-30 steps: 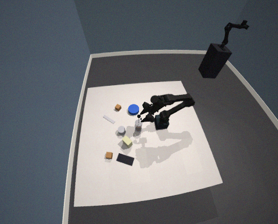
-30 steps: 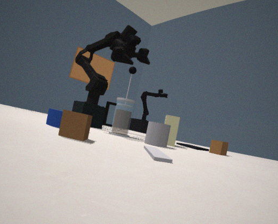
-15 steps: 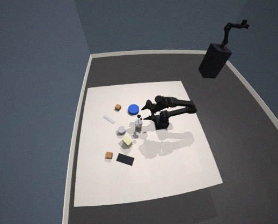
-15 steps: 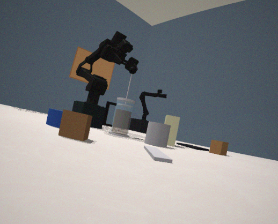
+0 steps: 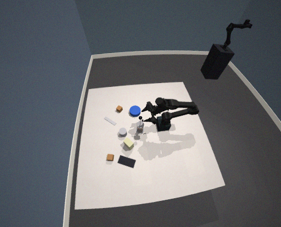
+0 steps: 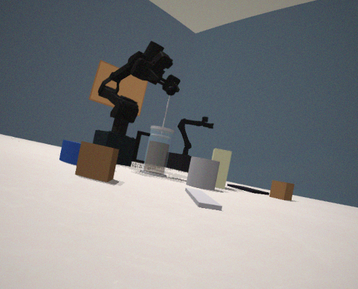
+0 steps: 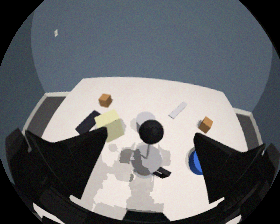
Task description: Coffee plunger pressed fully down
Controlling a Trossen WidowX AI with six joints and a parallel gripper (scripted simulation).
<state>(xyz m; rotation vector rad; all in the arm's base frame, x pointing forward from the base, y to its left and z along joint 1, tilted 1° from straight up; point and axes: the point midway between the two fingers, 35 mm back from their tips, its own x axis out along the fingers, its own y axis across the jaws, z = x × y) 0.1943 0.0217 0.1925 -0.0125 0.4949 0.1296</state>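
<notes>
Right now the coffee press is 150 mm below my gripper tip, 10 mm to the right of it and 10 mm ahead of it. The rest, counted from my gripper tip: grey cylinder 240 mm below, 180 mm ahead, 30 mm to the left; yellow block 220 mm below, 160 mm to the left, 120 mm ahead.
</notes>
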